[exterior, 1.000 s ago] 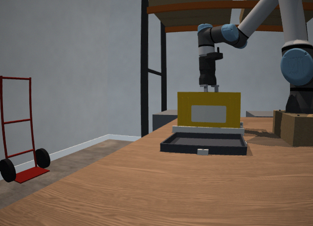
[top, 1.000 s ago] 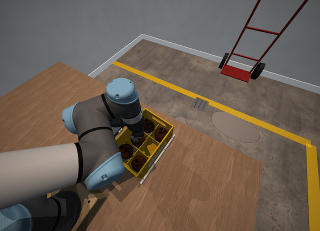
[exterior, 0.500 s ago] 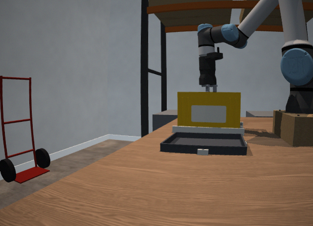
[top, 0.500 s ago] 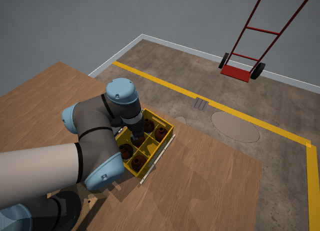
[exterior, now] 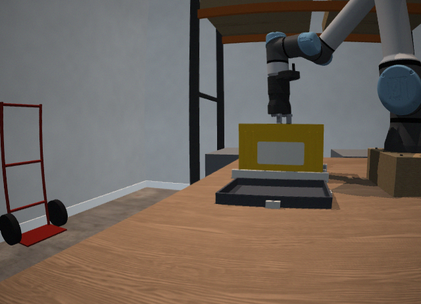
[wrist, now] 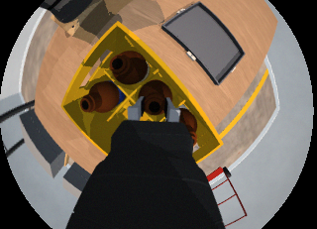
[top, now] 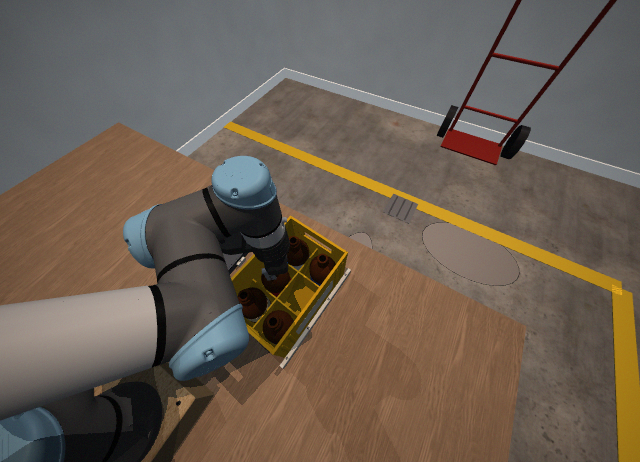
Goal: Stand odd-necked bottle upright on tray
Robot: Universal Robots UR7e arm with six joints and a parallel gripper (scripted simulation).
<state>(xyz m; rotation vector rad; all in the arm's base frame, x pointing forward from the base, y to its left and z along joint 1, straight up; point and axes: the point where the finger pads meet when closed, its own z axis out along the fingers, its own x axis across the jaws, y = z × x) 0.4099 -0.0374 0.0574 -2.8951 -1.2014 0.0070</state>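
My hand is 80 mm above the yellow crate and 40 mm to the left of it. The rest, counted from my hand: glass bottle 90 mm to the right, 90 mm behind, 70 mm below; dark tray 250 mm to the left, 150 mm below, 20 mm behind.
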